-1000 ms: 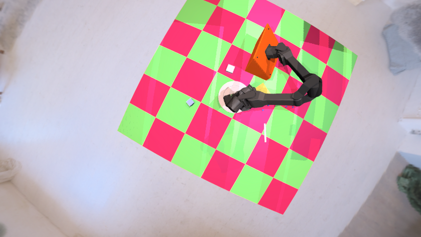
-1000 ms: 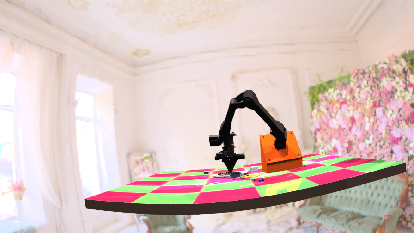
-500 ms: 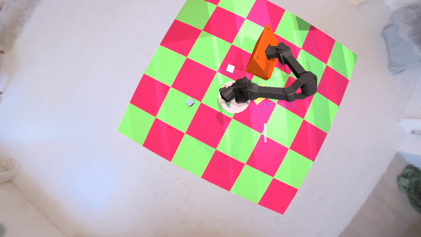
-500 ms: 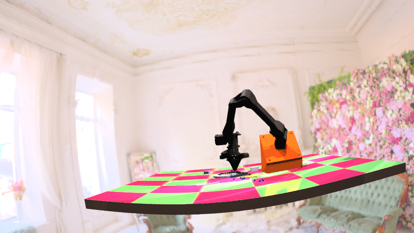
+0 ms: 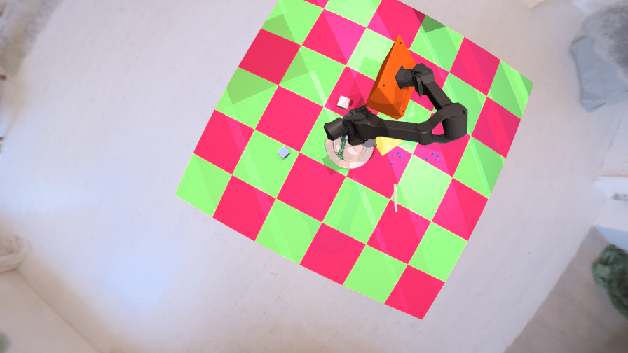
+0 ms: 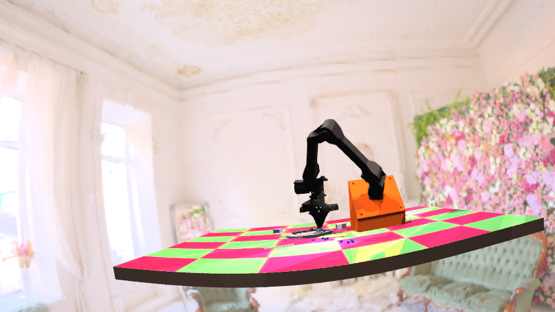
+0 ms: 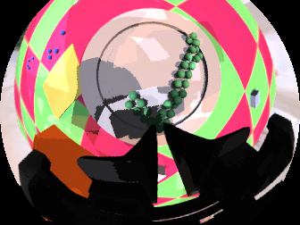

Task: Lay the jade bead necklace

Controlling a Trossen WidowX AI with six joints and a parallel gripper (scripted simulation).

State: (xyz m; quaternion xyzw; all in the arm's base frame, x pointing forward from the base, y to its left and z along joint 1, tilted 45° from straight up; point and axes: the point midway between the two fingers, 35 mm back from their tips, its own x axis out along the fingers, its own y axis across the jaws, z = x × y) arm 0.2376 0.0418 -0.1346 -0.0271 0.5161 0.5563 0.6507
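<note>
My gripper tip is now 4 cm to the right of the round bead board, 4 cm short of it and 1 cm above it. The rest, counted from my gripper tip: pale blue cube 22 cm ahead, 17 cm to the right, 2 cm below; then white cube 9 cm behind, 7 cm to the right, 1 cm below; then yellow patch 17 cm to the left, 7 cm behind, 2 cm below.
</note>
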